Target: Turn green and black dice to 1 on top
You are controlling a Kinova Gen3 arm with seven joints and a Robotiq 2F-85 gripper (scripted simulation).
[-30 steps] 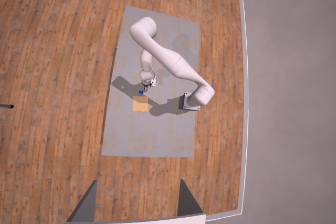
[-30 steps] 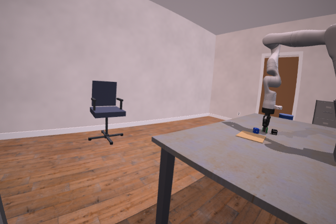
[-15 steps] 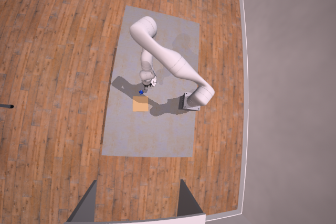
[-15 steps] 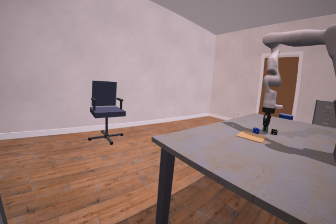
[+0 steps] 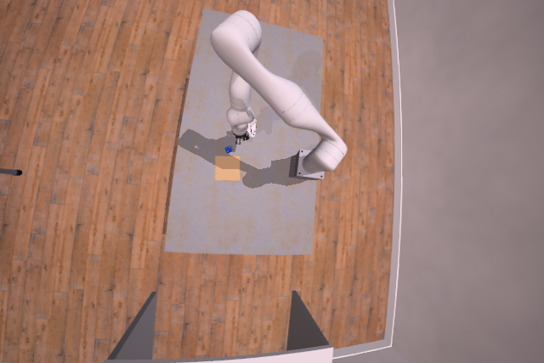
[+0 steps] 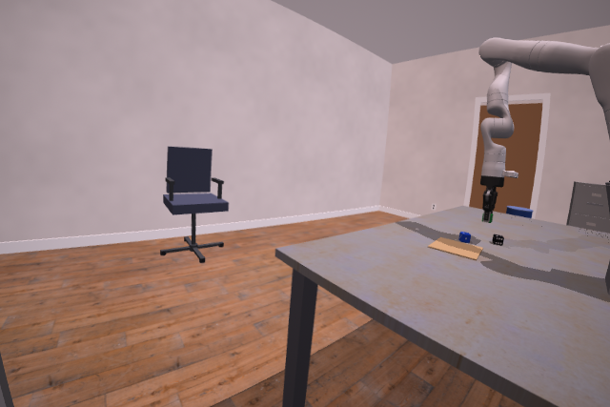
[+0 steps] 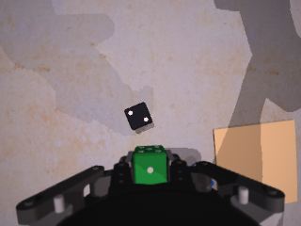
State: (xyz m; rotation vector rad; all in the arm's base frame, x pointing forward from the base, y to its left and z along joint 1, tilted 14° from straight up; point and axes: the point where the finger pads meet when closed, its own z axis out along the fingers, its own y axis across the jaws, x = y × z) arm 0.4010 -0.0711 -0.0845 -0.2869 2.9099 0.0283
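Now: hand 180 mm to the right of the tan mat, 90 mm above it and 10 mm short of it. From my hand the other things lie so: black die (80 mm below, 40 mm behind, 20 mm to the right); blue die (80 mm to the left, 80 mm below, 30 mm ahead); green die (right at my hand).
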